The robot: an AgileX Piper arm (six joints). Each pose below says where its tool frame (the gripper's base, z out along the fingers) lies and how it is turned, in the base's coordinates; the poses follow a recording.
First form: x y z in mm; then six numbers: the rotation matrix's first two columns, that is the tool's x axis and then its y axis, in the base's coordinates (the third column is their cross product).
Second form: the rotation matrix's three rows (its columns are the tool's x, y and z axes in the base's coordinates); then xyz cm. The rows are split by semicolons. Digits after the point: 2 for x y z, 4 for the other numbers.
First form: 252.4 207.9 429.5 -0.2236 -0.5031 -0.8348 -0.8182 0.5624 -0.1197
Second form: -0.2236 -0.8182 0.5297; -0.5031 0.5624 0.6563; -0.8348 -0.1197 -0.5374; 25.24 20.79 42.95
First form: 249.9 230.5 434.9 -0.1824 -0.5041 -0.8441 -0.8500 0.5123 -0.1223
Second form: -0.1824 -0.8500 0.4941; -0.5041 0.5123 0.6952; -0.8441 -0.1223 -0.5219; 24.99 23.05 43.49
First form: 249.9 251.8 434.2 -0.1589 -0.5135 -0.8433 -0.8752 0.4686 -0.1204
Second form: -0.1589 -0.8752 0.4570; -0.5135 0.4686 0.7189; -0.8433 -0.1204 -0.5239; 24.99 25.18 43.42
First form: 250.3 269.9 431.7 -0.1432 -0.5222 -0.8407 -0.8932 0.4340 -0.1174
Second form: -0.1432 -0.8932 0.4262; -0.5222 0.4340 0.7341; -0.8407 -0.1174 -0.5286; 25.03 26.99 43.17
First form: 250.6 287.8 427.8 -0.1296 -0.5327 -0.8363 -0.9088 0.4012 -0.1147
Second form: -0.1296 -0.9088 0.3966; -0.5327 0.4012 0.7452; -0.8363 -0.1147 -0.5361; 25.06 28.78 42.78
